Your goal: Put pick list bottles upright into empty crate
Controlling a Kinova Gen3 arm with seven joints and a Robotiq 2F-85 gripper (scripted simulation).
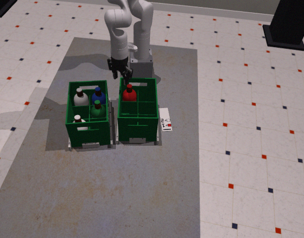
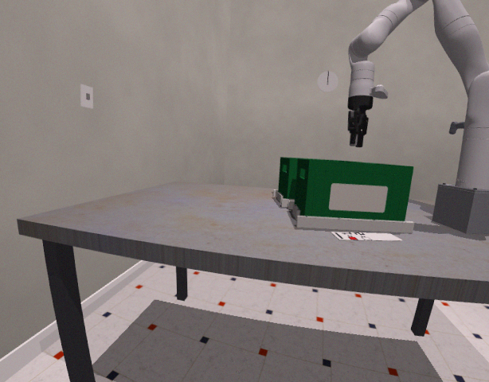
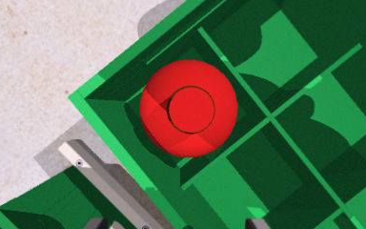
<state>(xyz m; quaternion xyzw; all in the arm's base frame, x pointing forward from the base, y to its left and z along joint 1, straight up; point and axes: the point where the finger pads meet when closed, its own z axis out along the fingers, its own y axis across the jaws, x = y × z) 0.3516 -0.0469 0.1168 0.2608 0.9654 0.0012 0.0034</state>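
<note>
Now: the green bottle 100 mm ahead of my hand, 100 mm to the right of it and 150 mm below it. Also, from my hand: red-label bottle 40 mm behind, 30 mm to the left, 150 mm below; blue bottle 10 mm ahead, 120 mm to the right, 150 mm below; pick list 10 mm ahead, 230 mm to the left, 240 mm below.
</note>
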